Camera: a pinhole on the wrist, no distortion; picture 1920 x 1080 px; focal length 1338.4 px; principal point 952.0 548.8 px. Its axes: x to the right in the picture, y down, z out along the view. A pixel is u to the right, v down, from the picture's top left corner.
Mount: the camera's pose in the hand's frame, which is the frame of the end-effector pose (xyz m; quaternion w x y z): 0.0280 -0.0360 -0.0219 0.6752 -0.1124 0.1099 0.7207
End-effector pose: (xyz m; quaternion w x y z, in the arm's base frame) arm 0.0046 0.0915 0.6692 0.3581 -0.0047 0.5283 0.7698
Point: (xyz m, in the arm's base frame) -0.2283 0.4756 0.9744
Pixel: outside the picture
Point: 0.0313 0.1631 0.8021
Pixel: 1456 950
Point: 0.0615 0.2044 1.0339
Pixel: 1610 1030
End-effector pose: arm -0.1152 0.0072 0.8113 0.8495 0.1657 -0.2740 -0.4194
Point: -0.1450 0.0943 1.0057
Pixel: 1548 776
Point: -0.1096 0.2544 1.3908
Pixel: 1662 564
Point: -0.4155 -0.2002 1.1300
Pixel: 114 278
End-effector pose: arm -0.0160 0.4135 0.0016 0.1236 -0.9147 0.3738 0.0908
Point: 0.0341 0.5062 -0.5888
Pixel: 572 329
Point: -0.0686 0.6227 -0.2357
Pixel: outside the picture
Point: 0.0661 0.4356 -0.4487
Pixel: 597 150
